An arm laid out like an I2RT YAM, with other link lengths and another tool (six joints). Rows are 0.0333 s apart.
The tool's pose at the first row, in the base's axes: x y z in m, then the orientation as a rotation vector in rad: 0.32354, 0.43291, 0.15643, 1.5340, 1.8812, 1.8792
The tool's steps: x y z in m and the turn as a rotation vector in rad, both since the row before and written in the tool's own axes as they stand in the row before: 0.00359, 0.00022, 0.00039, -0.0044, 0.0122, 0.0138; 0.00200, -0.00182, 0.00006, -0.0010, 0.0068, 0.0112; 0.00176, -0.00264, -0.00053, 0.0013, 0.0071, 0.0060; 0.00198, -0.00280, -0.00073, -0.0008, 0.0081, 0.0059; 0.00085, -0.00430, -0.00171, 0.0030, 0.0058, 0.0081; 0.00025, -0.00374, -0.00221, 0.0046, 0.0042, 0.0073; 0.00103, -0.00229, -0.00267, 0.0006, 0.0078, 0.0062; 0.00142, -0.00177, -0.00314, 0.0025, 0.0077, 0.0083; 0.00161, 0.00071, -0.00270, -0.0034, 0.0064, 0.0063; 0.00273, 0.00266, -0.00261, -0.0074, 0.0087, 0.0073; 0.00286, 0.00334, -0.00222, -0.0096, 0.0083, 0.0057
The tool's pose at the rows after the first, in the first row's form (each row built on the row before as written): 0.32213, 0.43549, 0.15854, 1.5417, 1.8750, 1.9014; 0.32013, 0.43729, 0.15827, 1.5507, 1.8718, 1.9143; 0.31739, 0.43873, 0.15740, 1.5537, 1.8737, 1.9240; 0.31431, 0.44020, 0.15660, 1.5554, 1.8733, 1.9361; 0.31028, 0.44065, 0.15421, 1.5623, 1.8759, 1.9441; 0.30655, 0.44021, 0.15202, 1.5698, 1.8803, 1.9489; 0.30299, 0.43949, 0.15153, 1.5724, 1.8813, 1.9600; 0.29925, 0.43850, 0.15178, -1.5697, -1.8737, -1.9600; 0.29720, 0.43722, 0.15391, -1.5663, -1.8618, -1.9644; 0.29583, 0.43608, 0.15817, -1.5616, -1.8451, -1.9742; 0.29504, 0.43505, 0.16292, -1.5570, -1.8289, -1.9871
